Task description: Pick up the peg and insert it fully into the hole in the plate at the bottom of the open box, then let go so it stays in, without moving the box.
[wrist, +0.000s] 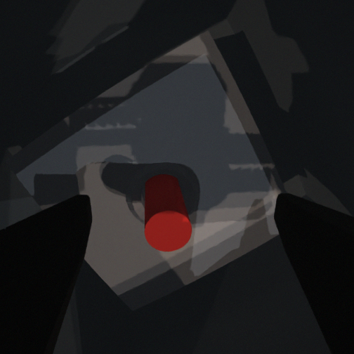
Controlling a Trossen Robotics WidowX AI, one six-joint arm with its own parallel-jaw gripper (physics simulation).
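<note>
The red peg [166,220] stands nearly upright near the middle of the box, its round top toward the camera and its lower end at the hole in the plate [102,235]. How deep it sits cannot be told. The hole is mostly hidden by the peg and dark shadow; part of a ring edge shows left of the peg. My gripper [184,206] is open, with one black finger well to the left of the peg and the other well to the right, touching neither side of it.
The open box's walls surround the plate at an angle; the upper right wall [237,95] and the lower wall [155,277] show. The fingertips lie close to the left and right sides of the box in this view. Dark shadows cover much of the scene.
</note>
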